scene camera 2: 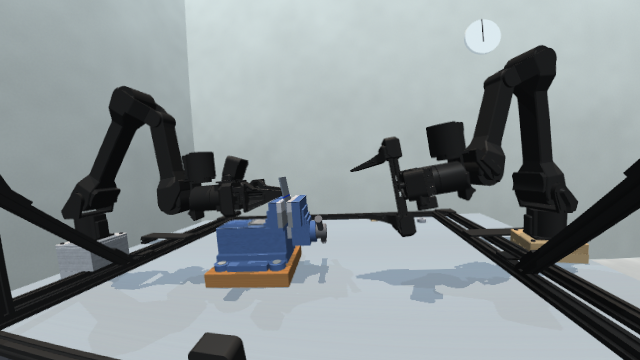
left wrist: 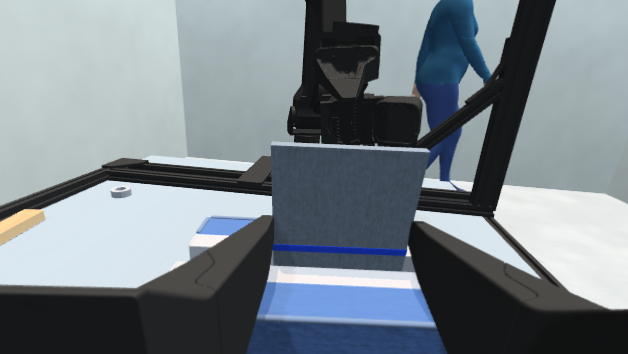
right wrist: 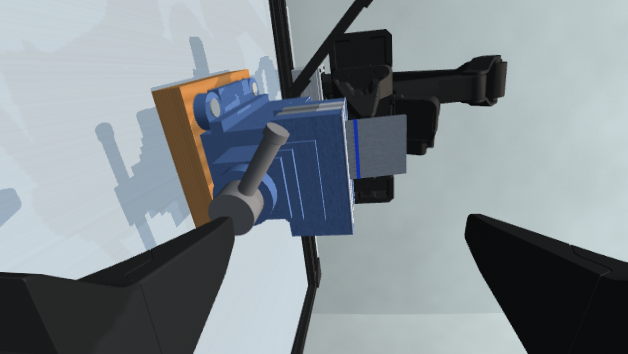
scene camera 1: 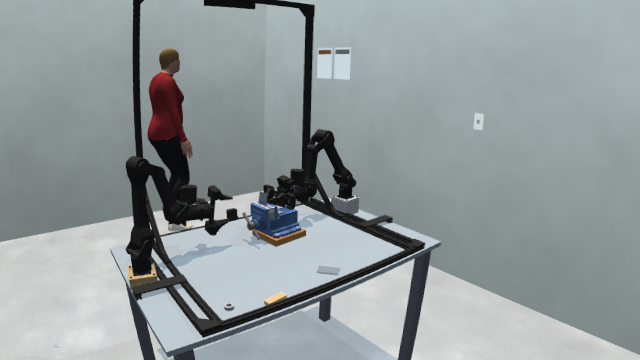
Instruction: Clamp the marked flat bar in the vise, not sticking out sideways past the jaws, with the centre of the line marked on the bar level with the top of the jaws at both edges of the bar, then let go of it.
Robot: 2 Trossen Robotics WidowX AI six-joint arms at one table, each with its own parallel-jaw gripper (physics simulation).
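Places are measured from the left arm's base along level axes (x left, y back, z up), in centimetres.
Where they show: left gripper, fingertip midpoint: (scene camera 2: 284, 191) (left wrist: 341, 229) (right wrist: 367, 148) (scene camera 1: 263, 200); right gripper, fingertip midpoint: (scene camera 2: 354, 193) (right wrist: 349, 227) (scene camera 1: 231, 208); left arm's base, link origin: (scene camera 2: 93, 238) (right wrist: 323, 86) (scene camera 1: 345, 196); right arm's base, link origin: (scene camera 2: 545, 235) (scene camera 1: 141, 270).
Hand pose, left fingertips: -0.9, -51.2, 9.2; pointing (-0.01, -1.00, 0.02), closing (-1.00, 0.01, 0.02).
Observation:
Each offset is from my left fingertips to the top centre of the thing, as dx, dy, dz. "*": to the spot under its first point.
The grey flat bar {+0.0, -0.2, +3.2} (scene camera 1: 263, 197) (scene camera 2: 284, 186) (left wrist: 347, 190) (right wrist: 384, 145) stands between the jaws of the blue vise (scene camera 1: 286, 222) (scene camera 2: 252, 245) (left wrist: 345, 302) (right wrist: 325, 200), its top leaning slightly left in scene camera 2. It lies within the jaws' width. Its blue line {* +0.0, -0.1, -1.0} (left wrist: 340, 250) (right wrist: 357, 149) shows above the jaw tops, with a strip of grey below it. The bar's lower end is hidden. My left gripper (scene camera 2: 281, 191) (left wrist: 341, 229) is shut on the bar's side edges. My right gripper (scene camera 2: 361, 194) (right wrist: 349, 227) is wide open and empty, facing the vise's handle {* -0.9, -7.1, -8.5} (scene camera 2: 320, 230) (right wrist: 264, 159).
The vise stands on an orange wooden base {+1.1, +7.5, -14.8} (scene camera 1: 278, 241) (scene camera 2: 247, 280) (right wrist: 170, 135). A grey plate {+37.2, +0.1, -17.2} (scene camera 1: 328, 270), a tan block {+40.1, -27.5, -16.0} (scene camera 1: 275, 299) (left wrist: 22, 225) and a nut {+34.0, -41.2, -16.3} (scene camera 1: 229, 306) (left wrist: 121, 192) lie on the table. Black rails (scene camera 1: 320, 289) border the table.

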